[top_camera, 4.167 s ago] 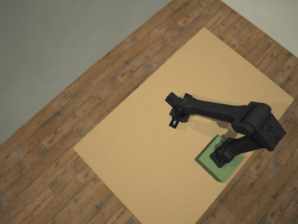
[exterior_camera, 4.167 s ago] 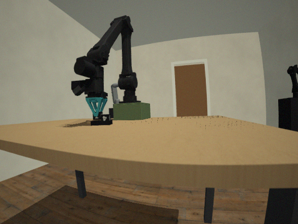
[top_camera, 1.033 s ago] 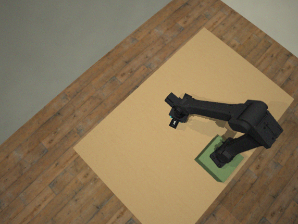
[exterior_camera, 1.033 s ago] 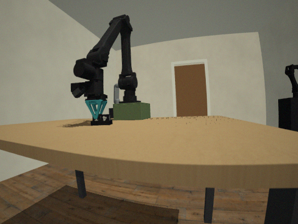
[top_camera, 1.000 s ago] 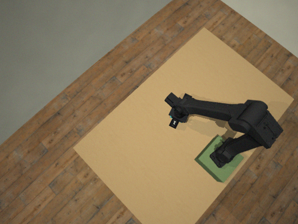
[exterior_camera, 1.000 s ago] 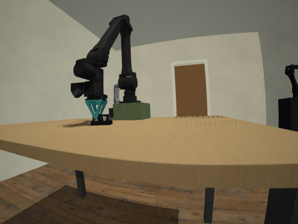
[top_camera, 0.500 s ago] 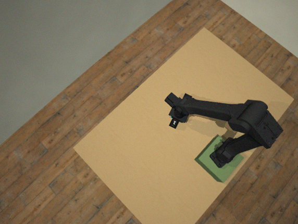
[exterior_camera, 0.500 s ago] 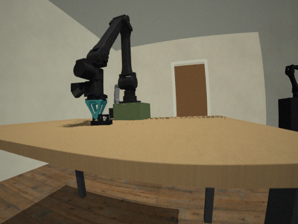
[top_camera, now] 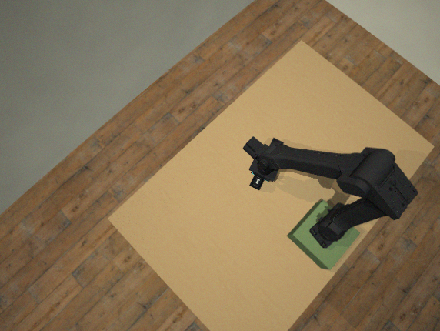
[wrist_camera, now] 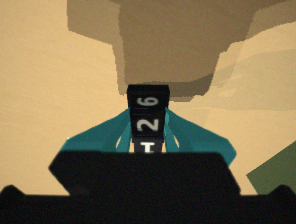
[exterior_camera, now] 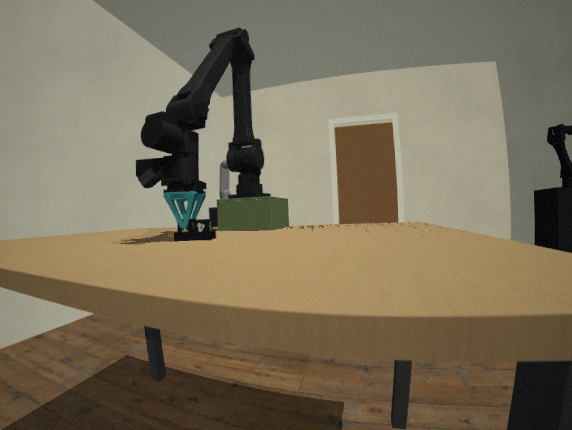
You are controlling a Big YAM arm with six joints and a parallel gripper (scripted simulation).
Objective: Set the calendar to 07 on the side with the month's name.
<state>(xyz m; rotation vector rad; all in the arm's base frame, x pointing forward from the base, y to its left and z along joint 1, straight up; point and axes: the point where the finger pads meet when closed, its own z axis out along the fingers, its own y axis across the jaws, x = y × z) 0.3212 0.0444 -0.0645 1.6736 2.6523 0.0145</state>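
The digit cube is 10 mm below my hand. From my hand the other things lie so: black calendar tray: 20 mm to the left, 20 mm below, 10 mm behind.
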